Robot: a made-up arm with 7 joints.
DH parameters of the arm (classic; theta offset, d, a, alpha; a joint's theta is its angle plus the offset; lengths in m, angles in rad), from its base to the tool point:
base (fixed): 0 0.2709 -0.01 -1.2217
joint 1: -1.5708 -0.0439 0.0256 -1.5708
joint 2: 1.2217 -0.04 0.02 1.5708
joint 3: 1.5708 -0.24 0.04 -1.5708
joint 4: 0 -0.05 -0.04 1.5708
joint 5: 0 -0.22 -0.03 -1.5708
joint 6: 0 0.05 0.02 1.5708
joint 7: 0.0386 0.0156 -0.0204 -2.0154
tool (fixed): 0.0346 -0.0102 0 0
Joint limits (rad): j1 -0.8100..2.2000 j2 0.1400..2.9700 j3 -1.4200..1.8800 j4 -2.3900..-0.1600 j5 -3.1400..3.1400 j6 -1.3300..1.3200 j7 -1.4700..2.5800
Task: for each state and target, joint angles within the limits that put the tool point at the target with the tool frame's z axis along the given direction. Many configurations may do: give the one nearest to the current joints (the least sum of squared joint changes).
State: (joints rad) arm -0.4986 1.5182 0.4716 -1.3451 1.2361 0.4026 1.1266
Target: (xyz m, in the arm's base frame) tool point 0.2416 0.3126 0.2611 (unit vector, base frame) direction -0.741 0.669 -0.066
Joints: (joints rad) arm -0.6300 1.5000 -0.3207 -0.9822 0.5287 1.1592 0.8290
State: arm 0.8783 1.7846 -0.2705 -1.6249 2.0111 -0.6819 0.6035
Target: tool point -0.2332 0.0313 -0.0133 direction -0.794 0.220 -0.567
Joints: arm 0.9929 1.0126 -0.5633 -1.5811 2.3710 -0.8746 0.1098
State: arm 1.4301 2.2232 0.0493 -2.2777 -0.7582 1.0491 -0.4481
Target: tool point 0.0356 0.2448 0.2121 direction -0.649 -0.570 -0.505
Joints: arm 1.6406 2.8293 -0.6238 -1.8548 -1.4459 0.9109 -0.2537
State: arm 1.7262 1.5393 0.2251 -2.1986 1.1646 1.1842 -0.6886
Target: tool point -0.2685 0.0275 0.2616 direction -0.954 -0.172 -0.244
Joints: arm 2.2000 1.5246 -0.3972 -2.3877 1.7090 1.3200 -0.6476
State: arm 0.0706 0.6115 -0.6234 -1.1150 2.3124 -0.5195 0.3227
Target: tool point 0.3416 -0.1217 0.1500 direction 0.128 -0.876 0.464
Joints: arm -0.8100 0.1744 0.2124 -1.2495 2.6397 0.1219 0.8980
